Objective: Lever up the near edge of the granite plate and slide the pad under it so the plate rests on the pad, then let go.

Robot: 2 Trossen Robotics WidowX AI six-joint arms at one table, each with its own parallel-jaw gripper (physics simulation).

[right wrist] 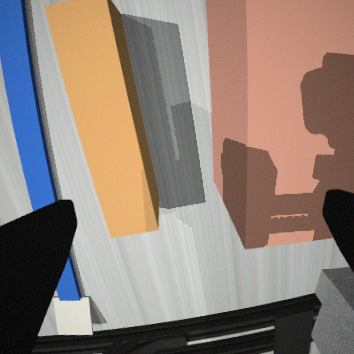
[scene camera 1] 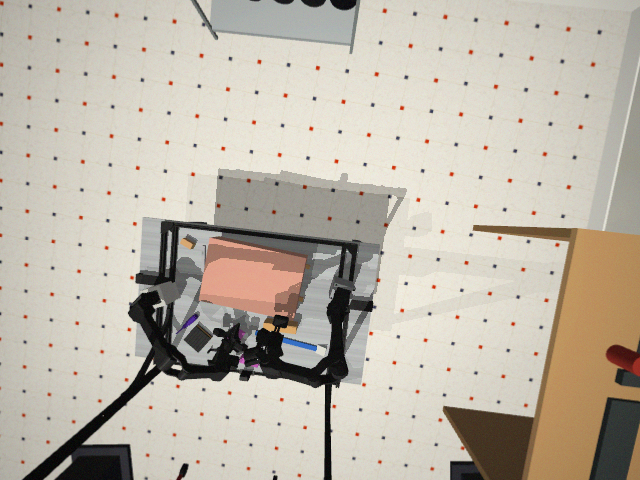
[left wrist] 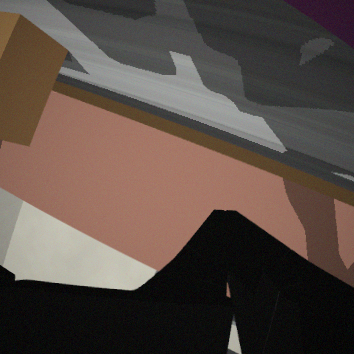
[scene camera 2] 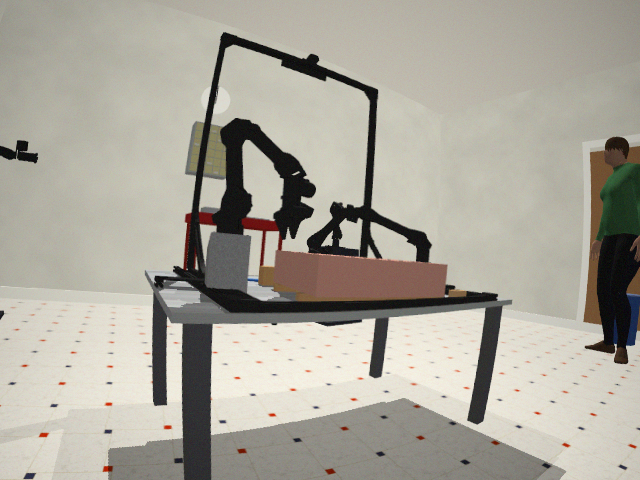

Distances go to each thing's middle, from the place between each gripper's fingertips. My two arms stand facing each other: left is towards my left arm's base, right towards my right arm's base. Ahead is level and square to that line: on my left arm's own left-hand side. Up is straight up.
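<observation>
Granite plate (scene camera 1: 260,279) 130 mm to the left of my right hand, 220 mm ahead of it, 90 mm below it. Blue bar (right wrist: 29,135) 20 mm to the right of my right hand, 150 mm behind it, 150 mm below it. By its middle, blue bar nearer to my right hand than to my left hand.
Blue bar 13 cm behind my left hand, 24 cm to the right of it, 4 cm below it. Granite plate: my left hand 10 cm to the left of it, 24 cm short of it, 2 cm below it.
</observation>
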